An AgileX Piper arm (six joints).
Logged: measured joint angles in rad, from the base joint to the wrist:
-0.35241, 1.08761, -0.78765, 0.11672, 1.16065, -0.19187
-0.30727, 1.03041, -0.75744, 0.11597, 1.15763, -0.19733
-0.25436, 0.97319, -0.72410, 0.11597, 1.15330, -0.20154
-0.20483, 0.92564, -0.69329, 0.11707, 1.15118, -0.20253
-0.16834, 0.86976, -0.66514, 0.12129, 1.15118, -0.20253
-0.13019, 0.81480, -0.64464, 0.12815, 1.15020, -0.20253
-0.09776, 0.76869, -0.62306, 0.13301, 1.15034, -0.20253
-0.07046, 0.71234, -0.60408, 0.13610, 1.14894, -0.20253
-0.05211, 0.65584, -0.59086, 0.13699, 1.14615, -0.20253
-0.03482, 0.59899, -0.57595, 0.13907, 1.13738, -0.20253
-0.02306, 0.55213, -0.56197, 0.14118, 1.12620, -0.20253
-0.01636, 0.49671, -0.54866, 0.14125, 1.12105, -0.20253
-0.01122, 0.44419, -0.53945, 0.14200, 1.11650, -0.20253
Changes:
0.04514, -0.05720, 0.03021, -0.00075, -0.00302, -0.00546
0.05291, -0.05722, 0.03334, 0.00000, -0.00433, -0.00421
0.04953, -0.04755, 0.03081, 0.00110, -0.00212, -0.00099
0.03649, -0.05588, 0.02815, 0.00422, 0.00000, 0.00000
0.03815, -0.05496, 0.02050, 0.00686, -0.00098, 0.00000
0.03243, -0.04611, 0.02158, 0.00486, 0.00014, 0.00000
0.02730, -0.05635, 0.01898, 0.00309, -0.00140, 0.00000
0.01835, -0.05650, 0.01322, 0.00089, -0.00279, 0.00000
0.01729, -0.05685, 0.01491, 0.00208, -0.00877, 0.00000
0.01176, -0.04686, 0.01398, 0.00211, -0.01118, 0.00000
0.00670, -0.05542, 0.01331, 0.00007, -0.00515, 0.00000
0.00514, -0.05252, 0.00921, 0.00075, -0.00455, 0.00000

